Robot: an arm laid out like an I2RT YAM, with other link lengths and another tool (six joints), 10 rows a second.
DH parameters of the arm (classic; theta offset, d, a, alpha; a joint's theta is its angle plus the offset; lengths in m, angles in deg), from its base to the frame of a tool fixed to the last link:
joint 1: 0 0.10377 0.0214 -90
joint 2: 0 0 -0.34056 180
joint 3: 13.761 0 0.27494 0
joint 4: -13.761 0.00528 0.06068 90
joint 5: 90 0.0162 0 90
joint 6: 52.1 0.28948 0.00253 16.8
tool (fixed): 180 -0.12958 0 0
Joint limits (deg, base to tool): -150..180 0..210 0..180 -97..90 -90..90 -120..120
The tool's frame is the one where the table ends.
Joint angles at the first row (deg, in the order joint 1, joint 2, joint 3, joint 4, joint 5, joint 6):
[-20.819 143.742 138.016 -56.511 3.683 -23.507]
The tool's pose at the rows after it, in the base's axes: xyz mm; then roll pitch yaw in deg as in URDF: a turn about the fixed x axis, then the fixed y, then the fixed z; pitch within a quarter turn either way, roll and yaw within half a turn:
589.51 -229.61 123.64 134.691 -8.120 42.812
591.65 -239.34 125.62 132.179 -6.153 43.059
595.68 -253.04 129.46 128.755 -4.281 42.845
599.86 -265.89 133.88 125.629 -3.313 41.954
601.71 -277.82 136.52 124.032 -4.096 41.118
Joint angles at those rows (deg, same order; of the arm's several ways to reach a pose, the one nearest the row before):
[-20.600 143.436 138.016 -55.572 5.890 -24.971]
[-20.622 143.436 138.016 -54.042 8.405 -26.370]
[-20.819 143.438 138.019 -51.573 11.289 -27.791]
[-21.125 143.438 138.019 -49.082 13.605 -28.425]
[-22.021 143.457 138.014 -47.287 13.649 -28.403]

